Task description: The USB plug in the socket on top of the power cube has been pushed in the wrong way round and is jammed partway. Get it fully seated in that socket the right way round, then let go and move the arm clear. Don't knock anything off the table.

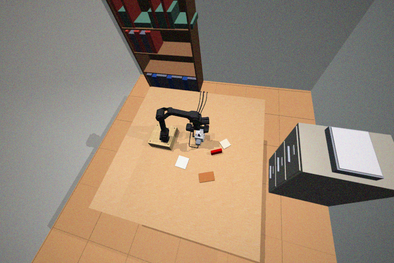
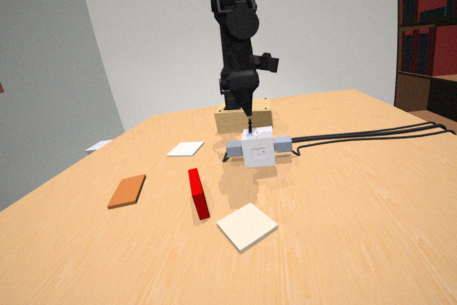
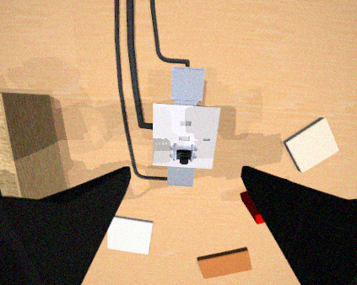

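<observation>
Now: the black USB plug 4 cm below my gripper tip. From my gripper tip the other things lie so: cream tile (23 cm ahead, 1 cm to the right, 13 cm below); red block (17 cm ahead, 11 cm to the right, 11 cm below); white tile (11 cm behind, 24 cm to the right, 13 cm below).
</observation>
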